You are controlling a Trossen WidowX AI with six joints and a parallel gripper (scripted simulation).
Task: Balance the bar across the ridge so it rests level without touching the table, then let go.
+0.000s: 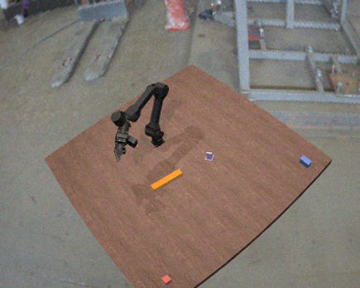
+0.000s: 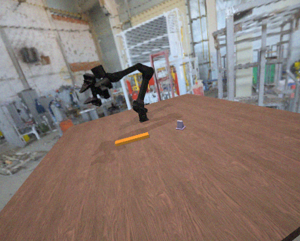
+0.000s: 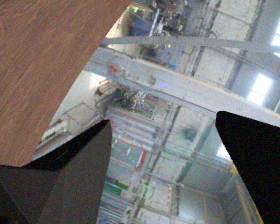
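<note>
My gripper tip is 90 mm short of the bar, 180 mm to the right of it and 260 mm above it. From my gripper tip the other things lie so: small red block 560 mm ahead, 190 mm to the right, 260 mm below; small blue block 560 mm ahead, 810 mm to the left, 260 mm below.
</note>
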